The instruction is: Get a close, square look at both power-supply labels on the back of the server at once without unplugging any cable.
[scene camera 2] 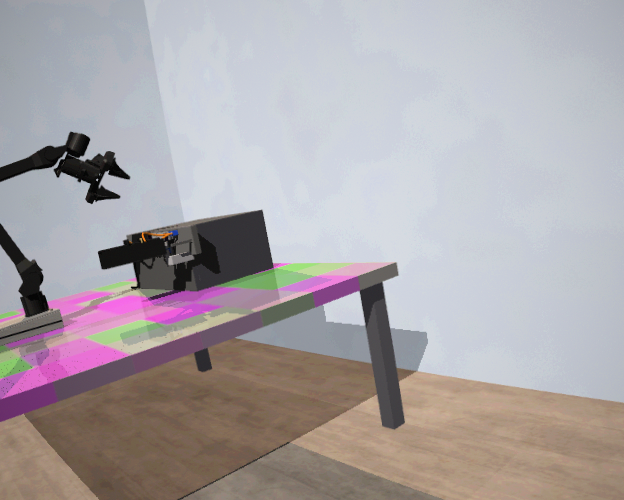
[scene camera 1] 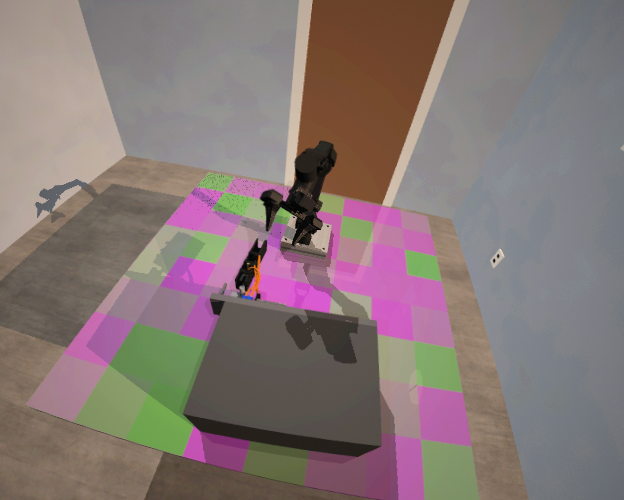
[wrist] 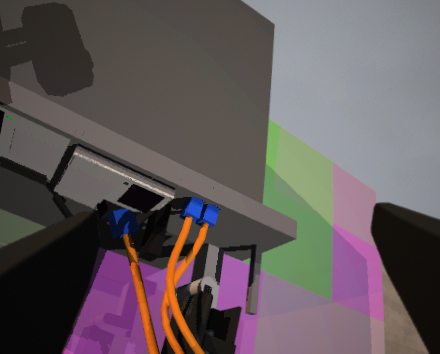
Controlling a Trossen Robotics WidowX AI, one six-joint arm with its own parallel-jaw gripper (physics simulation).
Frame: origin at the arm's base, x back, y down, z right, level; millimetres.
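Seen in the pictures: gripper, fingertip midpoint: (scene camera 2: 125, 188) (scene camera 1: 280, 238) (wrist: 236, 222); arm's base at its link origin: (scene camera 2: 36, 313) (scene camera 1: 303, 239).
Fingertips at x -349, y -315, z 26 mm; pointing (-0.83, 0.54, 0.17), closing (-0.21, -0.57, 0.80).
Note:
Pixels of each thing's top centre, then the offset from my fingertips to it. "spot": a spot on its surface instead.
- silver unit at its top centre: (wrist: 92, 175) dz -28, dx -95, dy +181 mm
- dark square at a spot on its surface: (wrist: 142, 198) spot: dz +17, dx -98, dy +182 mm
- pale unit at its top centre: (wrist: 39, 139) dz -77, dx -102, dy +181 mm
- blue plug at its top centre: (wrist: 125, 216) dz +16, dx -94, dy +217 mm
- grey bracket at a spot on its surface: (wrist: 252, 285) spot: dz +152, dx -74, dy +197 mm
The grey server (scene camera 1: 291, 375) (scene camera 2: 234, 242) (wrist: 200, 100) stands on the table, its back toward the arm's base. In the wrist view its back is seen obliquely from above and tilted. One silver unit (wrist: 95, 182) with a dark square (wrist: 142, 198) shows there; another pale unit (wrist: 37, 145) is cut by the left edge. No readable power-supply label shows. Orange cables (scene camera 1: 256, 273) (scene camera 2: 153, 234) (wrist: 173, 280) run from blue plugs (wrist: 192, 209), and another blue plug (wrist: 123, 223) partly covers the silver unit's lower side. My gripper (scene camera 1: 281, 236) (scene camera 2: 123, 187) (wrist: 236, 222) is open and empty, above and behind the server's back.
A black cable-carrying arm (scene camera 1: 248, 268) (scene camera 2: 130, 253) sticks out from the server's back below my gripper. A grey bracket (wrist: 252, 285) shows beside it. The checkered table (scene camera 1: 156, 346) (scene camera 2: 291, 312) (wrist: 300, 260) carries the arm's base plate (scene camera 1: 317, 239) (scene camera 2: 52, 322). Walls stand around.

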